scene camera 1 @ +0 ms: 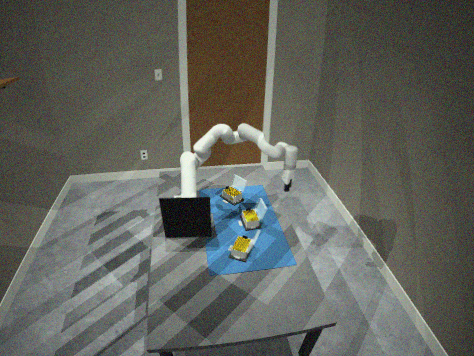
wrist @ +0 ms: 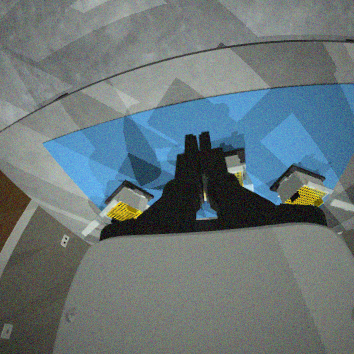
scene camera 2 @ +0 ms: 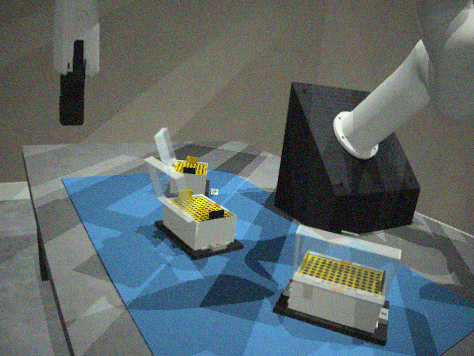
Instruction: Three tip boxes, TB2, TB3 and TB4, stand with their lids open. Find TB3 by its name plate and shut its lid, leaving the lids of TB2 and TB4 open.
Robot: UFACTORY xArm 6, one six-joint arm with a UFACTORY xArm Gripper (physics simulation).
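Frame: origin at the arm's base, x back, y up, z left, level; millimetres.
Seen in the pictures: gripper, fingertip midpoint: (scene camera 1: 286, 190) (wrist: 200, 149) (scene camera 2: 71, 124); arm's base, link origin: (scene camera 1: 189, 201) (scene camera 2: 354, 135).
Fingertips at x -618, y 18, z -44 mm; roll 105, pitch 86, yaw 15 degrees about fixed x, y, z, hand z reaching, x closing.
Observation:
Offsets run from my fingertips to a thing's middle. "spot": to the spot under its first point. Level surfaces: height alone.
TB3, the middle box {dx +244, dy -184, dz +2 mm} (scene camera 1: 251, 218) (scene camera 2: 200, 232) (wrist: 235, 162), has a white body and yellow rack. Its clear lid {spot: dx +160, dy -117, dz -17 mm} (scene camera 1: 262, 210) (scene camera 2: 157, 179) stands open; in the wrist view the fingers partly hide the box. TB2 {dx +294, dy -184, dz +289 mm} (scene camera 1: 232, 195) (scene camera 2: 335, 305) (wrist: 125, 197) is nearest the door, its lid {dx +226, dy -112, dz +328 mm} (scene camera 1: 239, 183) (wrist: 92, 226) open. TB4 {dx +358, dy -152, dz -243 mm} (scene camera 1: 242, 247) (scene camera 2: 198, 168) (wrist: 295, 186) is farthest from the door, its lid {dx +303, dy -112, dz -281 mm} (scene camera 1: 257, 236) (scene camera 2: 164, 145) open. Name plates are too small to read. My gripper (scene camera 1: 287, 186) (scene camera 2: 72, 122) (wrist: 200, 149) is shut and empty, high on the lid side, apart from the boxes.
The boxes stand on a blue mat {dy -217 mm} (scene camera 1: 280, 255) (scene camera 2: 150, 290) (wrist: 300, 100) on the grey table {dy -220 mm} (scene camera 1: 200, 300). The arm's black slanted base (scene camera 1: 186, 217) (scene camera 2: 350, 200) stands on the side opposite the open lids. The table edge (wrist: 165, 60) runs beyond the mat in the wrist view.

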